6 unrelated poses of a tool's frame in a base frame.
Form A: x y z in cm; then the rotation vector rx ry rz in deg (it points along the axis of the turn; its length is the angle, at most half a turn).
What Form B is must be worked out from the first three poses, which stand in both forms.
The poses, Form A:
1: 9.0, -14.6, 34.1, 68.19, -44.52, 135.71
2: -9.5, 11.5, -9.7, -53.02, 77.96, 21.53
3: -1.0, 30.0, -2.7, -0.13, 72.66, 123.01
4: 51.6, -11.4, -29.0, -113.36, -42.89, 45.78
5: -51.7, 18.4, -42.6, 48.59, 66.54, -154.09
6: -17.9, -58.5, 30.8, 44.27, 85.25, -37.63
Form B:
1:
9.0, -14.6, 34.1
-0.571, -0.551, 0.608
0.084, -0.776, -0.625
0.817, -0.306, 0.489

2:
-9.5, 11.5, -9.7
0.219, -0.715, 0.664
-0.272, 0.609, 0.745
-0.937, -0.344, -0.061

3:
-1.0, 30.0, -2.7
-0.797, -0.521, 0.306
0.519, -0.332, 0.788
-0.308, 0.786, 0.535

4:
51.6, -11.4, -29.0
0.616, 0.202, -0.761
0.747, -0.458, 0.483
-0.251, -0.866, -0.433

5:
-51.7, 18.4, -42.6
-0.841, 0.292, -0.454
0.130, -0.706, -0.696
-0.524, -0.645, 0.556

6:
-17.9, -58.5, 30.8
-0.002, 0.791, 0.612
0.080, 0.611, -0.788
-0.997, 0.048, -0.064

